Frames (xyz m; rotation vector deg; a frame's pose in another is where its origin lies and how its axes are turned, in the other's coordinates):
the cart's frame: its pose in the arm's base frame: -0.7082 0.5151 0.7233 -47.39 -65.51 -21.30
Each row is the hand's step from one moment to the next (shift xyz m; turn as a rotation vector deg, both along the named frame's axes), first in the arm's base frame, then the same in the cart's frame.
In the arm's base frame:
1: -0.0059 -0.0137 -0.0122 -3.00 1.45 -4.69
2: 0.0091 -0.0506 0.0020 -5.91 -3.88 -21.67
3: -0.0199 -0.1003 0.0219 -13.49 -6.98 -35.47
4: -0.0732 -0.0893 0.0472 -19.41 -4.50 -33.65
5: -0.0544 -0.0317 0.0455 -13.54 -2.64 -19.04
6: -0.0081 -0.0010 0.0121 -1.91 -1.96 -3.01
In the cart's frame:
1: -0.0153 -0.0081 -0.0084 -5.24 0.82 2.23
2: -0.0017 -0.0281 -0.0431 -22.55 1.98 -2.69
3: -0.0022 -0.0872 -0.0576 -38.51 0.36 -2.39
4: 0.0011 -0.1243 -0.0106 -38.86 -2.55 3.61
5: 0.0152 -0.0736 0.0196 -23.01 -3.16 3.63
6: 0.0076 -0.0106 0.0066 -3.77 -1.36 -0.72

